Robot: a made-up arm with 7 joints.
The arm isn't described. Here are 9 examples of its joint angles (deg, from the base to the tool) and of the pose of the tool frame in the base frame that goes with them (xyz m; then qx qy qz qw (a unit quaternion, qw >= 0)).
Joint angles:
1: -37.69 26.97 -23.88 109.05 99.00 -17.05 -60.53
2: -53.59 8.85 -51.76 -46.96 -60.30 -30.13 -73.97
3: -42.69 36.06 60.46 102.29 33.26 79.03 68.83
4: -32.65 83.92 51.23 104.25 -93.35 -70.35 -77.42
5: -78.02 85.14 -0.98 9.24 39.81 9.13 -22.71
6: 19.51 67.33 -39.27 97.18 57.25 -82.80 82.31
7: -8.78 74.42 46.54 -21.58 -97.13 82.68 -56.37
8: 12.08 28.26 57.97 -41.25 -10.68 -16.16 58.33
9: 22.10 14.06 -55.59 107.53 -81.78 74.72 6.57
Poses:
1: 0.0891 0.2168 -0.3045 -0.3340 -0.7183 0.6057 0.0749
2: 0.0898 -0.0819 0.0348 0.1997 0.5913 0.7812 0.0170
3: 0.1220 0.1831 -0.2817 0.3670 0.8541 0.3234 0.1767
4: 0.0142 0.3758 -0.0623 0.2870 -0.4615 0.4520 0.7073
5: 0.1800 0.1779 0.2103 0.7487 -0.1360 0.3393 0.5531
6: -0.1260 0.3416 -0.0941 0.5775 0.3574 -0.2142 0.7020
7: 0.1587 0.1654 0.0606 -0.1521 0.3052 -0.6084 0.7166
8: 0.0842 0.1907 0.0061 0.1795 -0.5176 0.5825 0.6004
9: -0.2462 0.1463 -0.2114 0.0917 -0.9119 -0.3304 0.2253
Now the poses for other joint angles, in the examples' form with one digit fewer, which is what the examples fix.
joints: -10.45 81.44 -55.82 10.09 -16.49 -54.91 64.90
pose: 0.118 0.188 -0.192 0.292 -0.131 0.026 0.947
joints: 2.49 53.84 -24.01 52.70 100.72 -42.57 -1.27
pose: 0.019 0.273 -0.262 0.586 0.304 -0.732 0.168
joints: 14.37 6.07 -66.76 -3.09 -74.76 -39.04 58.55
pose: 0.016 -0.111 -0.210 -0.436 0.535 0.294 0.662
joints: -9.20 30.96 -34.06 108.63 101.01 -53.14 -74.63
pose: -0.089 0.238 -0.274 0.091 -0.534 0.774 0.327
